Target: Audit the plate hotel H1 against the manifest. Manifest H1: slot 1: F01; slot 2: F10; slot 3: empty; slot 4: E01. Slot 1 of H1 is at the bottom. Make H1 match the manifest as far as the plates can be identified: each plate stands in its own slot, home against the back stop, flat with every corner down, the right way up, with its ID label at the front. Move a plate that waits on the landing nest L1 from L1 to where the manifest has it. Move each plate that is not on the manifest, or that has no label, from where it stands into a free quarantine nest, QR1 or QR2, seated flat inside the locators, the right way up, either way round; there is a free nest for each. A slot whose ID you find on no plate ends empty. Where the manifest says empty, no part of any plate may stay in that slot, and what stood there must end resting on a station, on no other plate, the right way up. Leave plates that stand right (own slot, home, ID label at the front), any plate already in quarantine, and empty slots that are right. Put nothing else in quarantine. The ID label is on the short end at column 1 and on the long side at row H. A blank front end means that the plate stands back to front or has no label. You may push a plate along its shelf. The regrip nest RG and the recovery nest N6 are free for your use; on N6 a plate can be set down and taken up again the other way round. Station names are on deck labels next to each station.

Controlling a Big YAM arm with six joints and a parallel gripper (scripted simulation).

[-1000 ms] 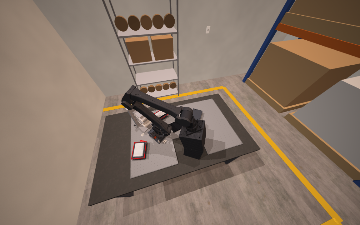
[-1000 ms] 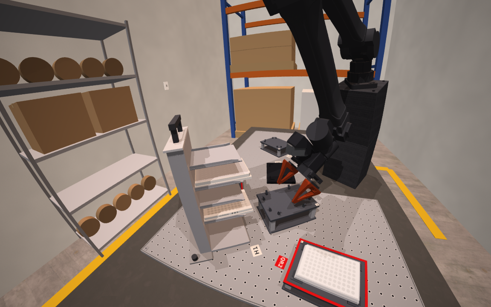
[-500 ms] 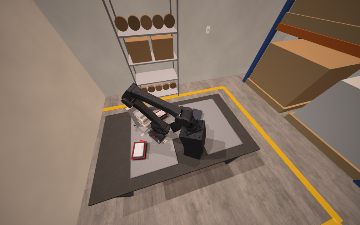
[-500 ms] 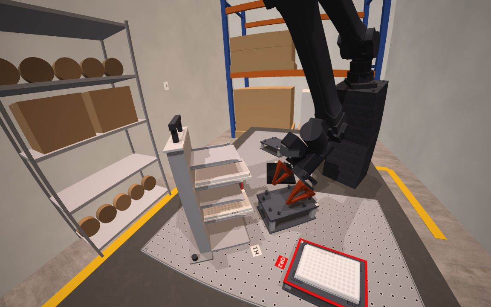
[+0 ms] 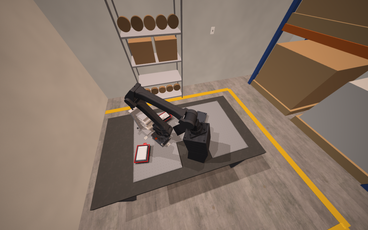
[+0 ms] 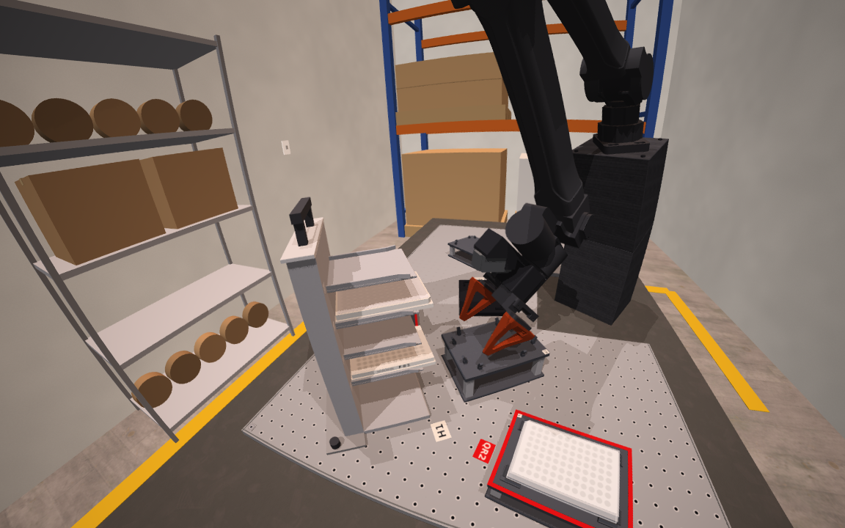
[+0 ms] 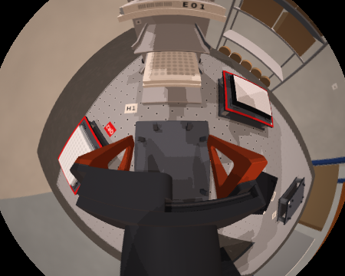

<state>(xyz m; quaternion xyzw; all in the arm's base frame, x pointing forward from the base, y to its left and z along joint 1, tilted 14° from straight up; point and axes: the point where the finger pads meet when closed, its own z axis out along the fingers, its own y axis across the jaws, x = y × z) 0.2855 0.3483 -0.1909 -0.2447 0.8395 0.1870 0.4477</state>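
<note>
Now: hand 4 cm above the dark regrip nest, 3 cm past it and 2 cm to the left of it. Round my hand: H1 deck label: 13 cm to the left, 10 cm below, 2 cm ahead; quarantine nest QR2: 17 cm to the left, 15 cm behind, 6 cm below; plate hotel H1: 19 cm ahead, 13 cm to the left, 5 cm above.
</note>
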